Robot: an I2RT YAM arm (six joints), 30 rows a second.
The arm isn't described. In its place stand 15 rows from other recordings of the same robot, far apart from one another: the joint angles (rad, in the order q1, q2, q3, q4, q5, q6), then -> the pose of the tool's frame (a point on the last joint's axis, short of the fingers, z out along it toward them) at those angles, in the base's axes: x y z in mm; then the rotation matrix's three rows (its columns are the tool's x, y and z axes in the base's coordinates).
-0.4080 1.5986 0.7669 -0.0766 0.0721 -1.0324 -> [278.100 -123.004 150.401], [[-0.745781 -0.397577 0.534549], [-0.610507 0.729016 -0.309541], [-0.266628 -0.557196 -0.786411]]
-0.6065 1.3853 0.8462 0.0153 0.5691 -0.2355 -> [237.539 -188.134 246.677], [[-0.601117 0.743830 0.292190], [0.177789 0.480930 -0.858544], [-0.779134 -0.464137 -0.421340]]
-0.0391 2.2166 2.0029 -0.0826 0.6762 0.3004 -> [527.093 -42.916 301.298], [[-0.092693 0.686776 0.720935], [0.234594 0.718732 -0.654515], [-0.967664 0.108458 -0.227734]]
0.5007 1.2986 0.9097 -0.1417 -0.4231 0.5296 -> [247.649 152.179 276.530], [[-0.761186 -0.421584 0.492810], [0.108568 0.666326 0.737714], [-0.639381 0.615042 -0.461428]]
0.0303 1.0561 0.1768 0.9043 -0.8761 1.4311 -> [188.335 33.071 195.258], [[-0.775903 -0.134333 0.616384], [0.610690 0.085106 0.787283], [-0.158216 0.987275 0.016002]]
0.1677 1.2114 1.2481 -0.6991 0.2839 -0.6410 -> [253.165 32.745 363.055], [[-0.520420 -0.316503 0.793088], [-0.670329 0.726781 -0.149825], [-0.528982 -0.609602 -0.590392]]
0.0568 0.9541 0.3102 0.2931 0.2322 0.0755 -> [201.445 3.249 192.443], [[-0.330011 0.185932 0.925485], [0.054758 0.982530 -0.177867], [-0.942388 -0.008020 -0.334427]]
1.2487 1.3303 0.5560 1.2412 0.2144 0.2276 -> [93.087 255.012 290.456], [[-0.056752 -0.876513 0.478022], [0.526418 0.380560 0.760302], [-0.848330 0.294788 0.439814]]
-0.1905 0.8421 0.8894 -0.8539 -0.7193 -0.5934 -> [157.449 -6.474 309.217], [[-0.417022 -0.649428 0.635875], [-0.347987 0.760387 0.548376], [-0.839641 0.007409 -0.543091]]
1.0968 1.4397 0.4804 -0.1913 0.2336 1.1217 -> [107.561 191.615 109.896], [[-0.921853 0.018333 0.387106], [0.123021 0.961059 0.247448], [-0.367495 0.275733 -0.888211]]
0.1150 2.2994 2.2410 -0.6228 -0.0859 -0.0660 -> [525.055 63.724 287.136], [[-0.612298 -0.221394 0.758997], [-0.136872 0.975181 0.174036], [-0.778690 0.002677 -0.627404]]
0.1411 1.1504 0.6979 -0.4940 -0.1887 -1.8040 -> [219.374 37.906 212.945], [[0.425657 -0.724557 0.542064], [-0.904791 -0.332191 0.266462], [-0.012998 -0.603877 -0.796972]]
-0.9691 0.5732 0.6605 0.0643 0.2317 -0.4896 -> [75.015 -123.693 354.215], [[-0.362307 0.861685 0.355293], [-0.280949 0.262499 -0.923126], [-0.888708 -0.434274 0.146984]]
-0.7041 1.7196 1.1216 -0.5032 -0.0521 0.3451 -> [264.140 -221.907 188.547], [[-0.426996 0.821384 0.378157], [0.805893 0.535353 -0.252852], [-0.410136 0.196787 -0.890541]]
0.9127 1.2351 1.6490 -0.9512 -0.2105 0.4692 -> [132.762 183.899 460.540], [[-0.678692 -0.646460 0.348522], [-0.154936 0.589901 0.792472], [-0.717895 0.483845 -0.500521]]
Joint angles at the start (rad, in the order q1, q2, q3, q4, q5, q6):
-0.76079, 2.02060, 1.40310, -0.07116, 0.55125, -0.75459
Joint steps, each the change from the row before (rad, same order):
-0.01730, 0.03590, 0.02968, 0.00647, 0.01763, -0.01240
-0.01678, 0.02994, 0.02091, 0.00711, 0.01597, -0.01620
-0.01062, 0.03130, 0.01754, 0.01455, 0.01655, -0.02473
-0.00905, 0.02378, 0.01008, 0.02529, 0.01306, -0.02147
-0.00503, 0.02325, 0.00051, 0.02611, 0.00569, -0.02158
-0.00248, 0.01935, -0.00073, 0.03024, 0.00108, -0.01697
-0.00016, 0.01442, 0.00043, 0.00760, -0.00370, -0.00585
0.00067, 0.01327, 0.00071, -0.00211, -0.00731, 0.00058
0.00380, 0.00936, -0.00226, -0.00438, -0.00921, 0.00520
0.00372, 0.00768, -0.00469, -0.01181, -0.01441, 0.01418
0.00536, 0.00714, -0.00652, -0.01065, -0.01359, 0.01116
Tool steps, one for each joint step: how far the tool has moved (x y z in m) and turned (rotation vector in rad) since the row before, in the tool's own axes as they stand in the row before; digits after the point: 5 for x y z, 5 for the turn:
0.00141, -0.00202, 0.01216, 0.01856, 0.02544, -0.00295
0.00272, -0.00117, 0.01103, 0.01546, 0.02554, -0.00830
0.00133, 0.00162, 0.01022, 0.01509, 0.01986, -0.01868
0.00102, 0.00102, 0.00819, 0.01828, 0.01039, -0.01016
0.00161, 0.00490, 0.00745, 0.00710, 0.00654, -0.01706
0.00041, 0.00438, 0.00571, 0.00756, -0.00252, -0.00981
0.00051, 0.00475, 0.00369, -0.00633, 0.00065, -0.00948
0.00066, 0.00530, 0.00315, -0.01404, 0.00154, -0.00821
0.00007, 0.00566, 0.00147, -0.01682, -0.00169, -0.00591
0.00085, 0.00639, 0.00118, -0.02539, -0.00089, -0.00137
0.00069, 0.00698, 0.00077, -0.02538, -0.00103, -0.00518

